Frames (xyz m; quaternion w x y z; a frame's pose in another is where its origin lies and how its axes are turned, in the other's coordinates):
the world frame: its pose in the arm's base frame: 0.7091 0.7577 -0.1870 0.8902 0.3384 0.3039 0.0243
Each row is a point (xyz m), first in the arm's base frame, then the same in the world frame.
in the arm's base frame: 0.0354 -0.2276 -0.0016
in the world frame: -0.8910 -0.7534 0.3122
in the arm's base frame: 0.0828 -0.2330 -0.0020
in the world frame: -0.8536 -0.7501 0.3416
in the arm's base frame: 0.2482 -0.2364 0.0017
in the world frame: -0.7217 -0.7236 0.4379
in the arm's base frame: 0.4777 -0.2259 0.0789
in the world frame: -0.5728 -0.6306 0.6050
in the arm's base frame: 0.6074 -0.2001 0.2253
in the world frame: -0.5376 -0.4993 0.7480
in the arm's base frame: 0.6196 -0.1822 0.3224
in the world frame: -0.5741 -0.4236 0.8012
